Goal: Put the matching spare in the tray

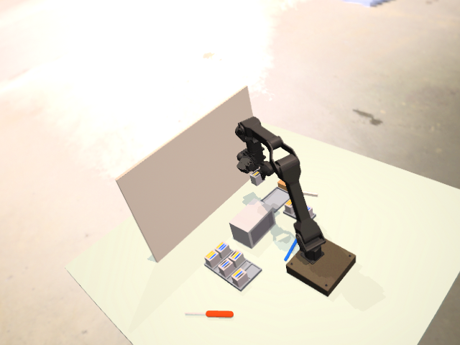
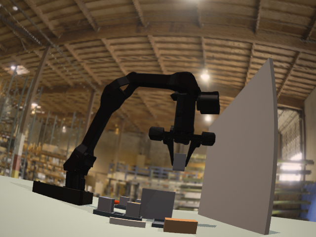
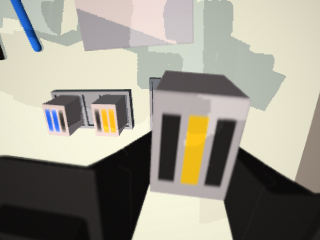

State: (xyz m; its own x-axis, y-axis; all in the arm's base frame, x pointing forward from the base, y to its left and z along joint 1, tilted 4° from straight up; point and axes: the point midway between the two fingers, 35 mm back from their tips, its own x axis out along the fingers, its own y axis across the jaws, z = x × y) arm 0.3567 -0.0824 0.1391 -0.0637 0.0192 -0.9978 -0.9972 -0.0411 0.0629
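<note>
Right now the grey tray is 170 mm below my gripper tip and 60 mm to the right of it. From my gripper tip the other things lie so: mounted unit (130 mm to the left, 120 mm below, 60 mm behind); then beige panel (170 mm ahead, 160 mm to the left, 50 mm above); then orange block (160 mm to the right, 160 mm below, 30 mm ahead).
</note>
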